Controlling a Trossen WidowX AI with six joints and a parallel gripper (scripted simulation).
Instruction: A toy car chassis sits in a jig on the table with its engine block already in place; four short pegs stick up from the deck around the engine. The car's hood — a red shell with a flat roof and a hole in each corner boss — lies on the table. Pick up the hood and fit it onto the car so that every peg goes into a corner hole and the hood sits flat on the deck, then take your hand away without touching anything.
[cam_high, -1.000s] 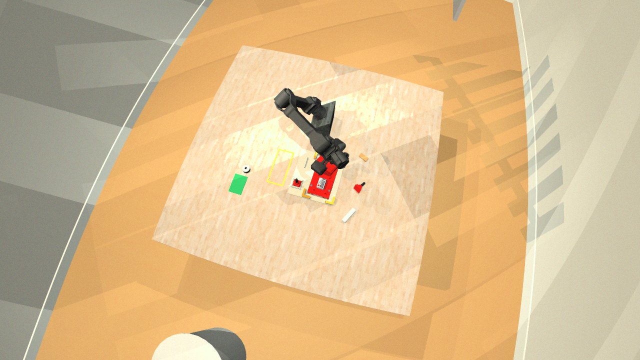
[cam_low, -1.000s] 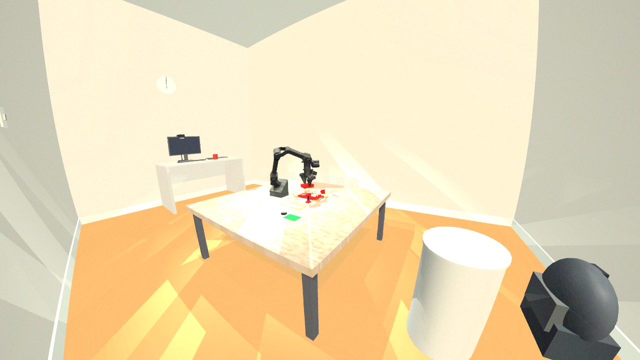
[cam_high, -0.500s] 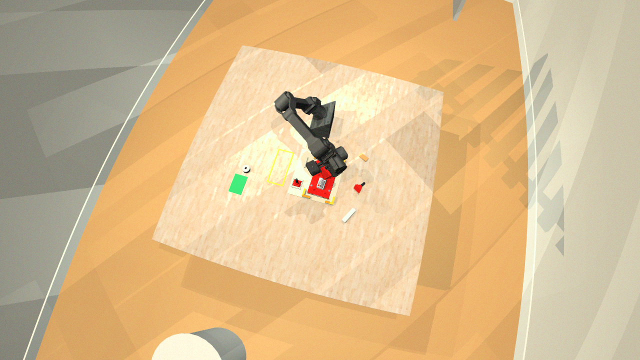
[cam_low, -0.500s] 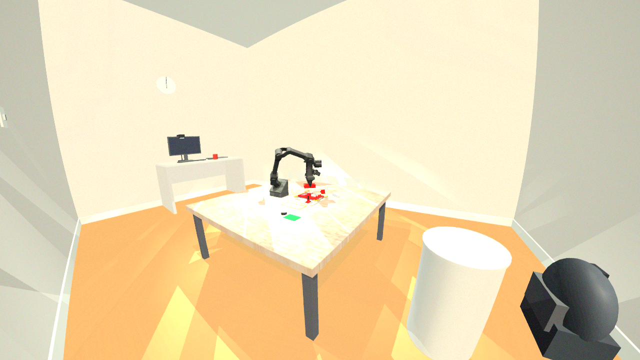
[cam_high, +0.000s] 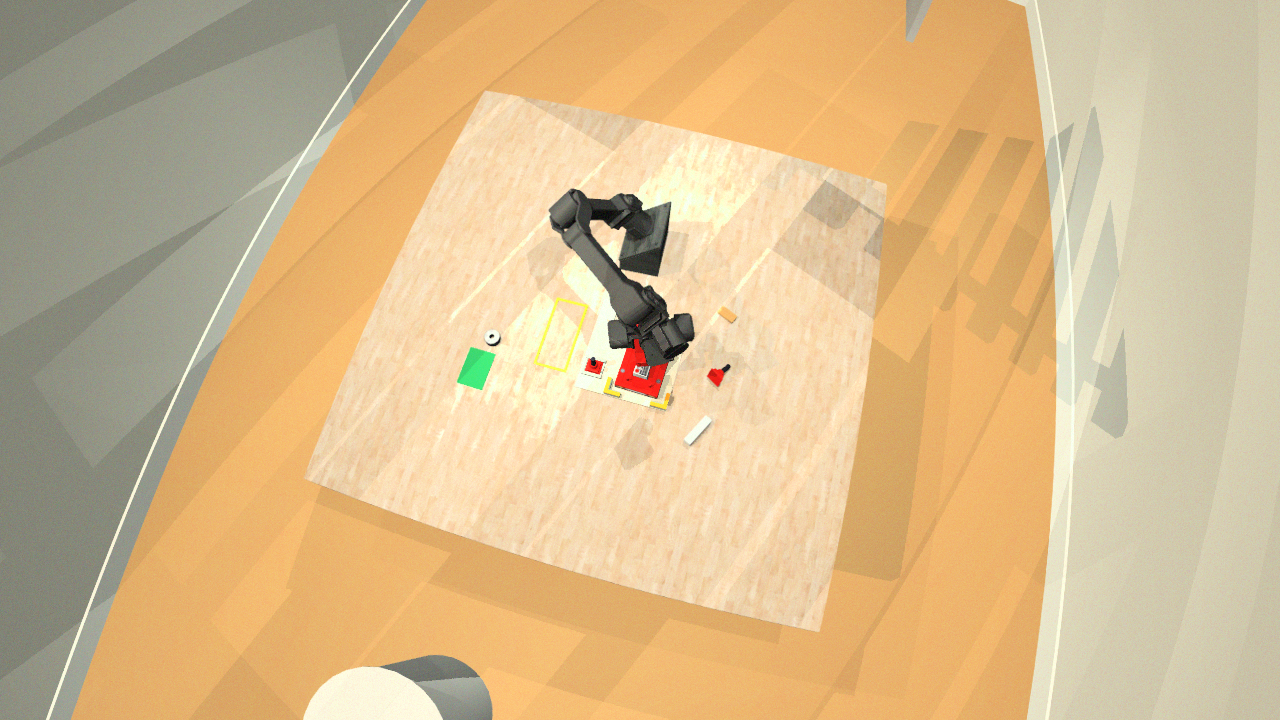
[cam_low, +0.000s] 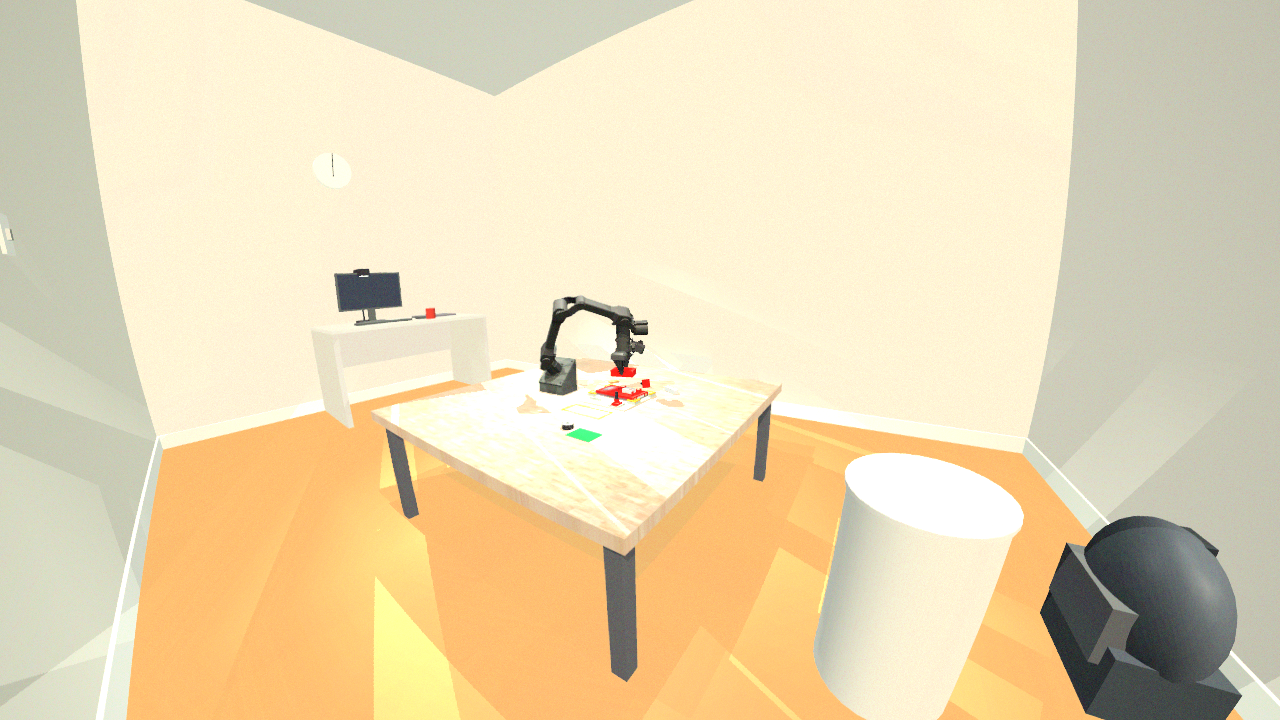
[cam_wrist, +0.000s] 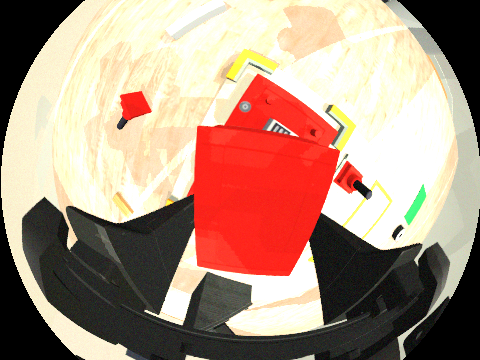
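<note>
My gripper tip is now 80 mm above the white-labelled block and 30 mm short of it. Also, from my gripper tip: white bar (160 mm ahead, 140 mm to the left, 100 mm below); then red hood (10 mm above); then orange block (180 mm to the left, 160 mm behind, 100 mm below).
</note>
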